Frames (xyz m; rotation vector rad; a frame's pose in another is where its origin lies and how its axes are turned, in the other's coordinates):
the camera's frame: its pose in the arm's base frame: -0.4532 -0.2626 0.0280 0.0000 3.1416 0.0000
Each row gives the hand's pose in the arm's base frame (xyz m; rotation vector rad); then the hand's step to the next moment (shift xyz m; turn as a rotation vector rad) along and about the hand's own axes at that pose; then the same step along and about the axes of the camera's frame.
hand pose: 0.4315 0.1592 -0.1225 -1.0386 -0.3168 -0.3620
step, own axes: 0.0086 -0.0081 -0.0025 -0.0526 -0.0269 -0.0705
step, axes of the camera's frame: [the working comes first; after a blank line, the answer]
step, axes of the arm's base frame: 0.0044 -0.0071 0.0087 -0.0530 -0.0668 -0.0345

-0.0044 -0.0071 -0.0087 0.0530 -0.0668 0.0345
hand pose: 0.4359 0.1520 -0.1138 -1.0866 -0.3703 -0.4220
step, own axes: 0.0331 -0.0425 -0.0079 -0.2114 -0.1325 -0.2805
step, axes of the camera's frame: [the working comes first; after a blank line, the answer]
step, axes of the arm's base frame: 0.0078 -0.0291 0.0454 -0.2254 -0.2757 -0.1189

-0.0078 -0.0291 -0.0454 0.2254 -0.2757 0.1189
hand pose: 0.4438 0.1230 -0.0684 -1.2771 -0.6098 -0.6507
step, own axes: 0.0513 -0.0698 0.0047 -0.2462 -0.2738 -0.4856
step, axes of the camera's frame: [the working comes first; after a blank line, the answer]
step, axes of the arm's base frame: -0.0168 -0.0120 0.0843 -0.3417 -0.4966 -0.0893

0.0168 -0.0120 -0.0843 0.3417 -0.4966 0.0893
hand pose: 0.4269 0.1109 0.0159 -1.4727 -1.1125 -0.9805
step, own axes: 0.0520 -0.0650 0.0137 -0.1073 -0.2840 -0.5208
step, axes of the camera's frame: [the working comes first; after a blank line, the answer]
step, axes of the arm's base frame: -0.0497 0.0262 0.0629 -0.3184 -0.5092 0.0519

0.0497 0.0262 -0.0629 0.3184 -0.5092 -0.0519
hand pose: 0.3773 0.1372 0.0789 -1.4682 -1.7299 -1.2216
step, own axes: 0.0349 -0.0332 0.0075 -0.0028 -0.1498 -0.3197
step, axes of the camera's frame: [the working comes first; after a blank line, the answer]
step, axes of the arm's base frame: -0.0394 0.0229 0.0173 -0.1875 -0.2844 0.0929

0.0394 0.0229 -0.0173 0.1875 -0.2844 -0.0929
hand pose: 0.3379 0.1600 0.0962 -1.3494 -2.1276 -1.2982
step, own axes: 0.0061 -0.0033 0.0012 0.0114 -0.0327 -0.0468
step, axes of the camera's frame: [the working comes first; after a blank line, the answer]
step, axes of the arm's base frame: -0.0056 0.0039 0.0016 -0.0425 -0.0366 0.0156

0.0056 0.0039 -0.0016 0.0425 -0.0366 -0.0156
